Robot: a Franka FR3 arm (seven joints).
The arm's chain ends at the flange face. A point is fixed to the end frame.
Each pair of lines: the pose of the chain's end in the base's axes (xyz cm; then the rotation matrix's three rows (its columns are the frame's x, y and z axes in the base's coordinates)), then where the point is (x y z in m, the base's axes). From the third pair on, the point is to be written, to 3 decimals.
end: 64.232 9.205 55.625; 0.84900 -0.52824 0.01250; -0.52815 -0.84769 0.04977; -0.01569 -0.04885 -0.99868
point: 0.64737 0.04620 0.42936
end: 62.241 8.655 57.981; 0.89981 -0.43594 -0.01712; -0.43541 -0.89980 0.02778; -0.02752 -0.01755 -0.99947
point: 0.62924 0.03858 0.45379
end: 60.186 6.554 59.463; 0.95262 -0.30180 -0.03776; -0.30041 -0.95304 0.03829; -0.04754 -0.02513 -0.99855
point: 0.613 0.021 0.468
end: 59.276 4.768 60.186; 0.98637 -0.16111 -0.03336; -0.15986 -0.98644 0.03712; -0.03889 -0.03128 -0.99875
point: 0.612 0.006 0.475
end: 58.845 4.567 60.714; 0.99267 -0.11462 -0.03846; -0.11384 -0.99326 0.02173; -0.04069 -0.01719 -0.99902
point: 0.609 0.003 0.481
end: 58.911 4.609 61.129; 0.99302 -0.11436 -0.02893; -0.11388 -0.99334 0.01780; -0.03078 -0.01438 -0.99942
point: 0.611 0.003 0.485
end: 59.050 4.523 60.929; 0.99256 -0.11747 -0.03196; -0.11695 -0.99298 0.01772; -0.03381 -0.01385 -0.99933
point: 0.612 0.002 0.483
